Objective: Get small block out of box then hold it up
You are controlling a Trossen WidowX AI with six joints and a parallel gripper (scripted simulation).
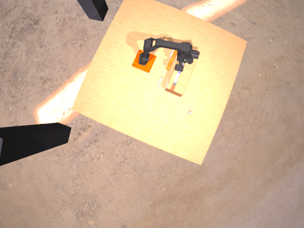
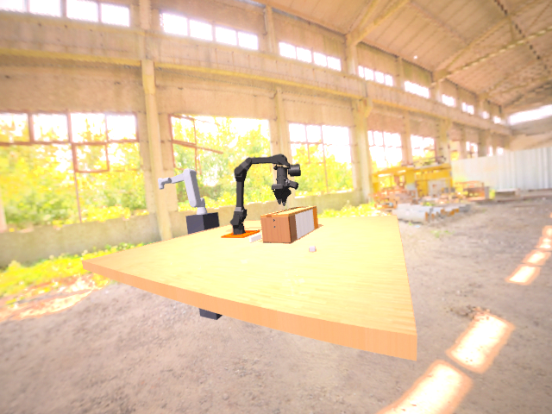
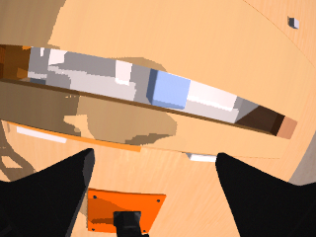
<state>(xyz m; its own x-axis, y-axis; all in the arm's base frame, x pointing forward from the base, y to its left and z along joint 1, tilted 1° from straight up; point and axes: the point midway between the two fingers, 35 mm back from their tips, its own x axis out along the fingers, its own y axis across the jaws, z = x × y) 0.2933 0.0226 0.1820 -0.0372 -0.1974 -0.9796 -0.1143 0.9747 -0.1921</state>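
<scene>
The wooden box lies 20 mm ahead of my gripper tip, 10 mm to the right of it and 90 mm below it. Also, from my gripper tip: orange bar (50 mm behind, 90 mm to the left, 140 mm below); then blue-grey block (30 mm ahead, 20 mm to the right, 70 mm below).
</scene>
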